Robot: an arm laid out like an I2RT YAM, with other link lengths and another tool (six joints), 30 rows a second.
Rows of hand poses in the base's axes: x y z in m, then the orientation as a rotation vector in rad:
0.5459 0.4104 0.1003 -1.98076 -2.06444 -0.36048
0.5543 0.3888 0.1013 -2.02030 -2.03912 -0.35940
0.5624 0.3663 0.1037 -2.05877 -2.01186 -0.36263
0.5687 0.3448 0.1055 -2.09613 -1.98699 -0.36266
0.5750 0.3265 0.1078 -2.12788 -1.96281 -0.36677
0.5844 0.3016 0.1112 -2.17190 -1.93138 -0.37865
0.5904 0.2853 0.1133 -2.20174 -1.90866 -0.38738
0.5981 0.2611 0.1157 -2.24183 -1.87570 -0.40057
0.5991 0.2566 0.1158 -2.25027 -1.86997 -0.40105
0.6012 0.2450 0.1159 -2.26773 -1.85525 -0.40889
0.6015 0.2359 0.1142 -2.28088 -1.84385 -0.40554
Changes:
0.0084 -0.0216 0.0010 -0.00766 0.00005 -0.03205
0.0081 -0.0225 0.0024 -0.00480 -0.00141 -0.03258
0.0063 -0.0215 0.0018 -0.00719 -0.00093 -0.03062
0.0063 -0.0183 0.0023 -0.00329 -0.00192 -0.02759
0.0094 -0.0249 0.0034 -0.00401 -0.00778 -0.03783
0.0060 -0.0163 0.0021 -0.00213 -0.00535 -0.02621
0.0077 -0.0242 0.0024 -0.00162 -0.00740 -0.03628
0.0010 -0.0045 0.0001 -0.00184 -0.00080 -0.00692
0.0021 -0.0116 0.0001 -0.00011 -0.00453 -0.01608
0.0003 -0.0091 -0.0017 -0.00297 0.00216 -0.01150

